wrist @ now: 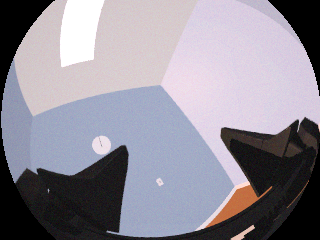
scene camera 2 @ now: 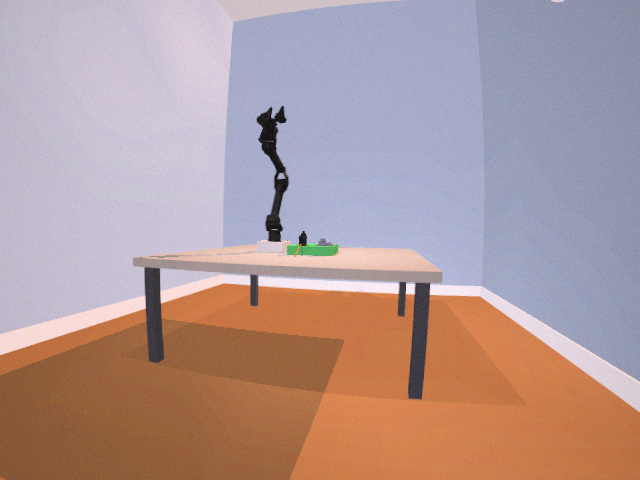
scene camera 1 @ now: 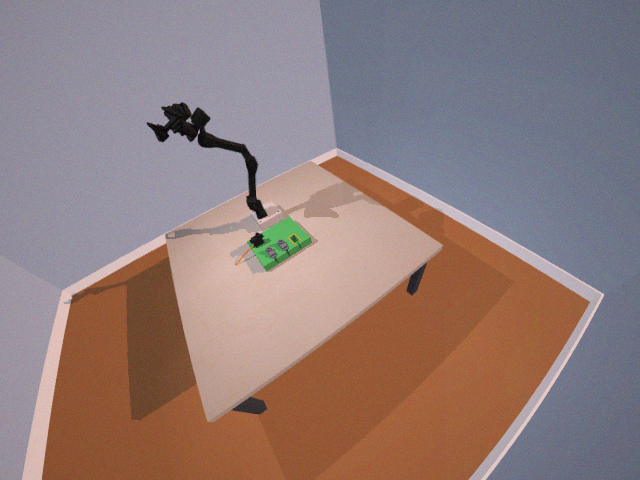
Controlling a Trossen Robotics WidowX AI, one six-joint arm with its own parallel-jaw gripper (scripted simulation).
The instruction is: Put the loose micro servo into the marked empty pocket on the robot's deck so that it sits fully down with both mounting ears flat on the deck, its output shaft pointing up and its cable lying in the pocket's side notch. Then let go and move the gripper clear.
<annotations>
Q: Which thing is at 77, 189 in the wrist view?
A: My gripper.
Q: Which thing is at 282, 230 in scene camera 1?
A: A green deck.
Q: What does my gripper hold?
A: Nothing.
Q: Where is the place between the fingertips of my gripper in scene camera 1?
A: At 154, 115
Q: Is my gripper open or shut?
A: Open.
</annotations>
